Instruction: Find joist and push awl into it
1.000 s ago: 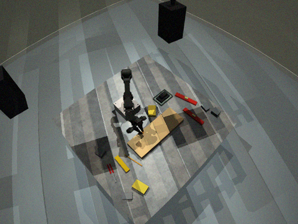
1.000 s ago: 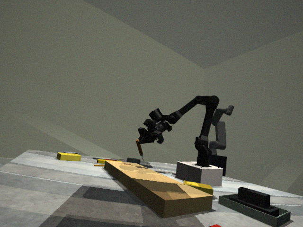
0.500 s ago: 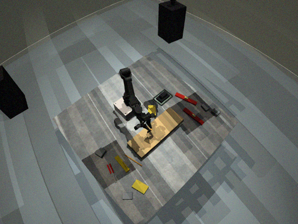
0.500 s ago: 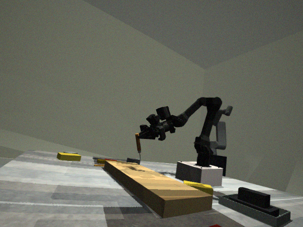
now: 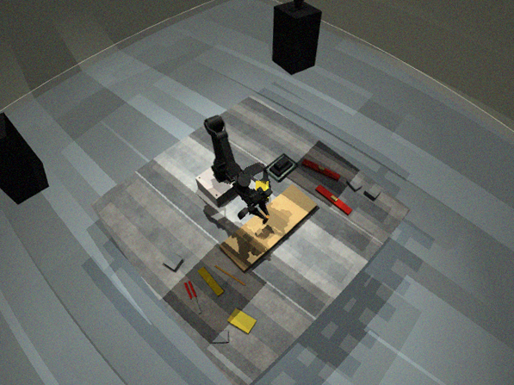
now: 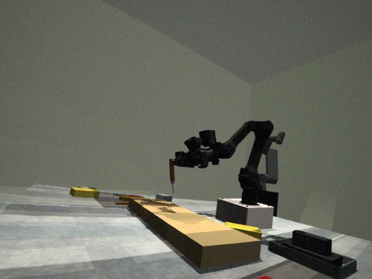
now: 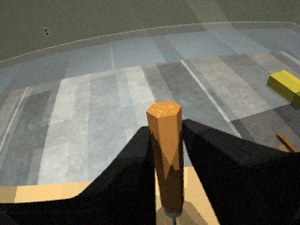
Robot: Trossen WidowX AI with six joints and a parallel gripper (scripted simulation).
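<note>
My gripper tip is now 6 cm above the awl and 2 cm past it. Also, from my gripper tip: pencil (26 cm to the right, 20 cm below, 6 cm ahead); stud finder (31 cm to the left, 30 cm behind, 16 cm below); yellow bar (35 cm to the right, 20 cm below, 4 cm ahead).
</note>
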